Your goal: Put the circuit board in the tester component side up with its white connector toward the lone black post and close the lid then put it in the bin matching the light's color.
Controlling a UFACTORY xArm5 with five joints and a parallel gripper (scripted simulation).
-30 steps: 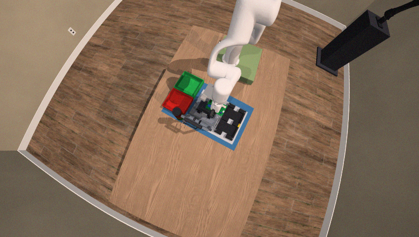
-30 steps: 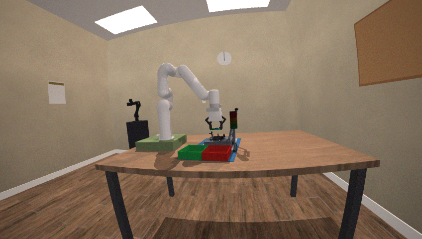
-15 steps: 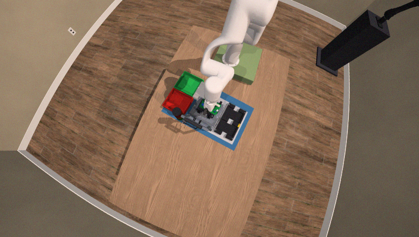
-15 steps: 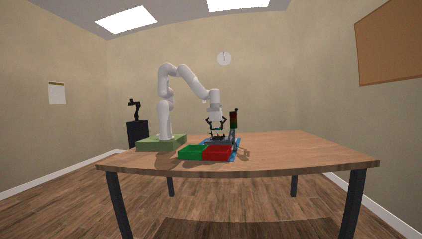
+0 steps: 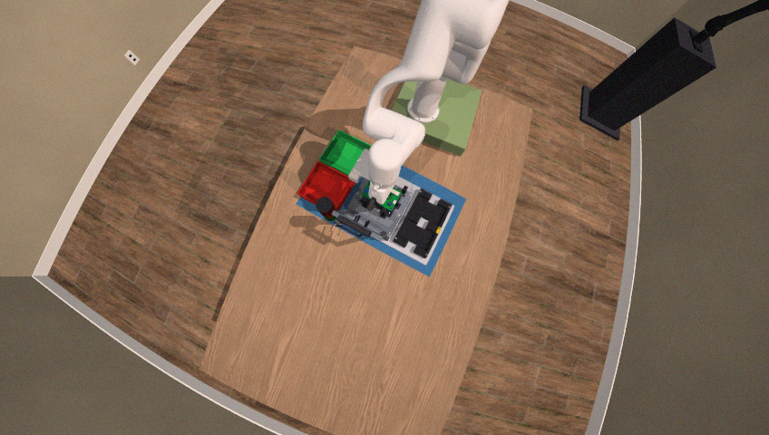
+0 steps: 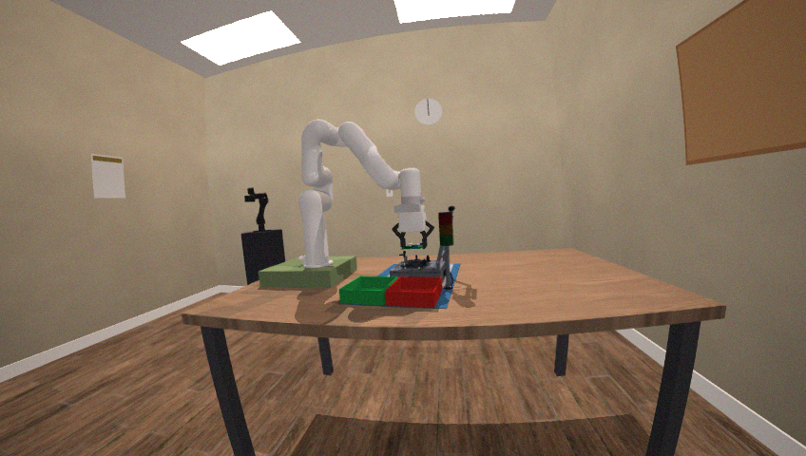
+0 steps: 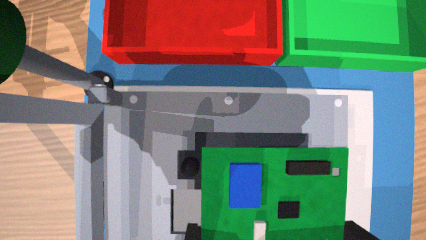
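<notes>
Now: the green circuit board right at my hand. The rest, counted from my hand: clear lid: 130 mm ahead, 20 mm to the right, 50 mm above; red bin: 30 mm ahead, 210 mm to the right, 120 mm below; green bin: 120 mm behind, 190 mm to the right, 120 mm below.
</notes>
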